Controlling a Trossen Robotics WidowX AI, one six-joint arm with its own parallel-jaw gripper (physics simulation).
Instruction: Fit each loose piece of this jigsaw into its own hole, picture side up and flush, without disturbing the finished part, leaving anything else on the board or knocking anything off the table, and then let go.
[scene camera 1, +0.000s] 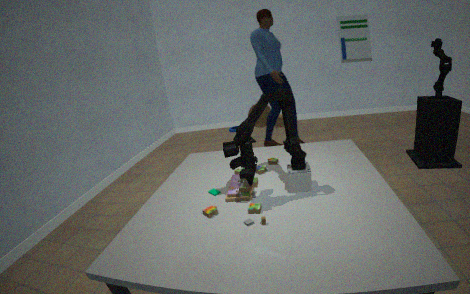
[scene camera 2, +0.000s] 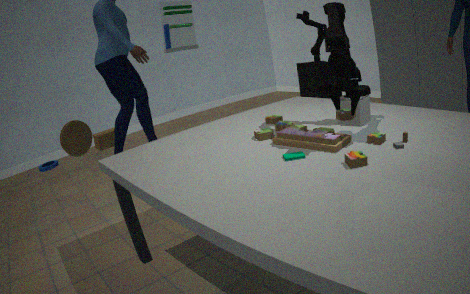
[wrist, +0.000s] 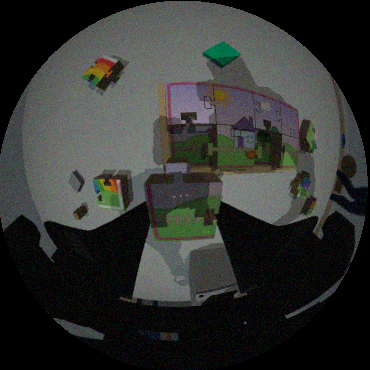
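Observation:
My gripper (scene camera 1: 246, 183) (scene camera 2: 345, 113) (wrist: 182, 205) is shut on a jigsaw piece (wrist: 186, 206) with a green hill, a fence, a magenta border on its left and bottom, and a tab at the top. The piece is picture side up, raised, in front of the board's near edge in the wrist view. The wooden-rimmed jigsaw board (scene camera 1: 238, 199) (scene camera 2: 310, 146) (wrist: 162, 107) lies flat, with a purple sky row and a house in place. A recessed hole (wrist: 192, 145) shows at its lower left. A darker area lies right of the house; its depth is unclear. The fingertips are dark and partly hidden.
Rainbow piece (scene camera 1: 210, 211) (scene camera 2: 356, 160) (wrist: 102, 73) and white-edged piece (scene camera 1: 255, 208) (scene camera 2: 376, 138) (wrist: 109, 192) lie left of the board in the wrist view, near a grey block (wrist: 76, 181) and brown block (wrist: 80, 211). Green slab (scene camera 2: 294, 156) (wrist: 222, 54) lies beyond; several pieces lie right.

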